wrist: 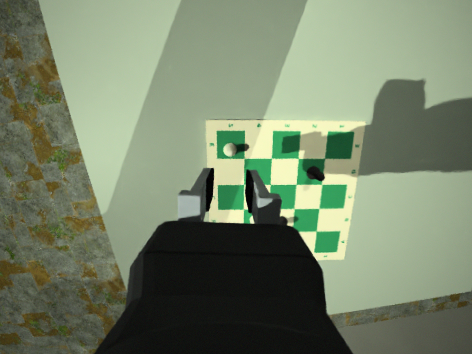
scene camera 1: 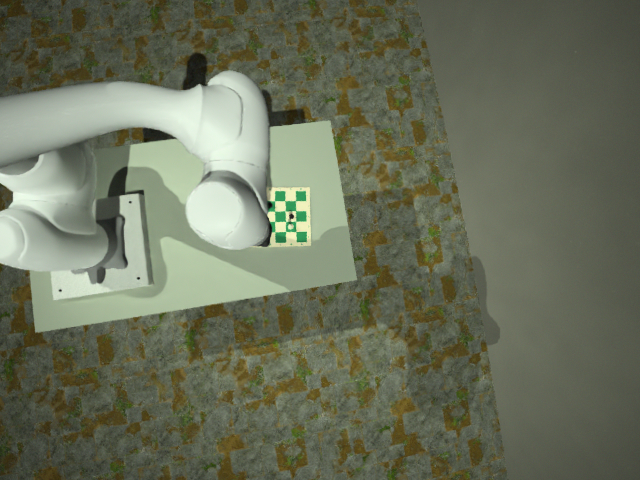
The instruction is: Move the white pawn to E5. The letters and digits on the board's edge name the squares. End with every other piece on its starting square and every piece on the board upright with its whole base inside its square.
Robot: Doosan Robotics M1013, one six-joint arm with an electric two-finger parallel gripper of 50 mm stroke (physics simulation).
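Places are measured from the arm's base along level axes (x back, y right, z up), in centimetres.
Pixels of known places: gripper, fingertip midpoint: (wrist: 229, 181); arm's base, origin of the base link: (scene camera 1: 99, 245).
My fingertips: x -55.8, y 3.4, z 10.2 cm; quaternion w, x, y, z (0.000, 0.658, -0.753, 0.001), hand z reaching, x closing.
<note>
Ahead of a thing's pixels: the offset from my fingertips to its top centre. Level surfaces: height alone.
The white pawn @(dx +1.1, dy -0.1, dz -9.3 cm) (wrist: 230, 149) stands upright on the green E5 square, its round head showing; its base is mostly hidden beneath the head. The board @(dx -6.6, dy -7.2, dz -12.5 cm) (scene camera 1: 308, 206) (wrist: 360, 150) lies flat, and the arm hides its left part in the scene view. My gripper (wrist: 229, 181) is partly open and empty, above the board and apart from the pawn. A black piece @(dx -3.2, dy -11.7, dz -9.3 cm) (wrist: 314, 173) (scene camera 1: 269, 205) stands on D2. Another dark piece @(dx -10.5, dy -6.9, dz -9.3 cm) (scene camera 1: 291, 216) (wrist: 283, 220) is on B3, and a pale piece @(dx -9.9, dy -3.1, dz -8.1 cm) (scene camera 1: 290, 226) is on B4; the gripper mostly hides both in the wrist view.
The board lies on a pale green table top @(dz -13.1 cm) (scene camera 1: 330, 155) (wrist: 125, 75). The white arm (scene camera 1: 227, 206) hangs over the table, left of the board's visible part. Its mounting plate (scene camera 1: 136, 242) is at the left. Patterned floor (scene camera 1: 310, 387) surrounds the table.
</note>
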